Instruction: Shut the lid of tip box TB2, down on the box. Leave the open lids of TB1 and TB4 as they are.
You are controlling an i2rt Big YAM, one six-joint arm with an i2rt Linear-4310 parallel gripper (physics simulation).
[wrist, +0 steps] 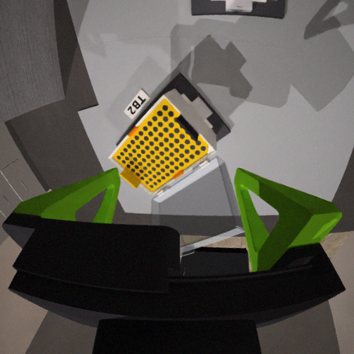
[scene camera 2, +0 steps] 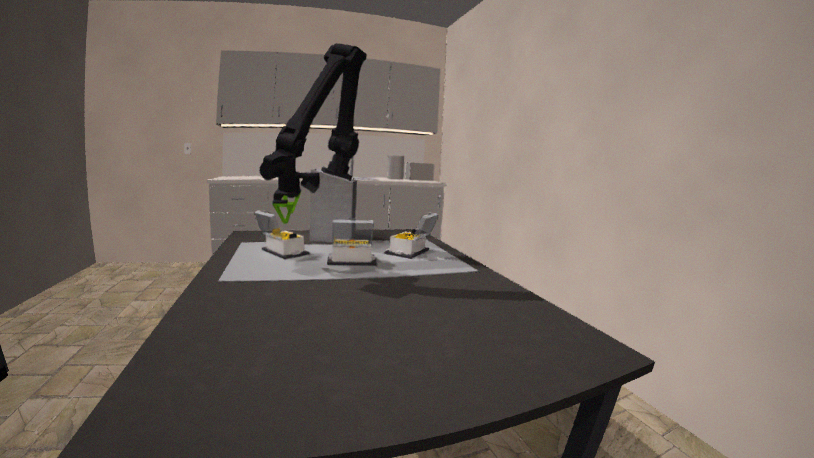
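Seen in the pictures: gripper, fingertip midpoint: (scene camera 2: pixel 288 217); arm's base, link origin: (scene camera 2: pixel 336 175).
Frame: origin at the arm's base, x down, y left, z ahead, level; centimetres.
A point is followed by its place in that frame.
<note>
Tip box TB2 (scene camera 2: pixel 284 244) @(x 21.7, y -22.0, z 28.8 cm) (wrist: pixel 162 145) is a white box with a yellow perforated rack, on a dark base; its TB2 label (wrist: pixel 136 104) reads in the wrist view. Its clear lid (scene camera 2: pixel 264 222) @(x 14.8, y -28.7, z 25.8 cm) (wrist: pixel 195 200) stands open, hinged on the box's lower right side in the wrist view. My gripper (scene camera 2: pixel 286 211) @(x 13.3, y -20.5, z 26.4 cm) (wrist: pixel 176 174) is open and empty, with green fingers. It hangs above TB2, and the lid shows between the fingers in the wrist view. Contact with the lid cannot be made out.
A middle box (scene camera 2: pixel 351 252) @(x 22.2, y -1.3, z 39.5 cm) and a right box (scene camera 2: pixel 406 244) @(x 21.9, y 19.4, z 33.3 cm) have open lids; their labels are unreadable. Part of another box's dark base (wrist: pixel 237 10) shows at the wrist view's top. The boxes stand on a pale mat (scene camera 2: pixel 244 268) @(x 26.1, y -34.9, z 39.8 cm) on the dark table (scene camera 2: pixel 364 353) @(x 26.4, y -10.6, z 91.2 cm).
</note>
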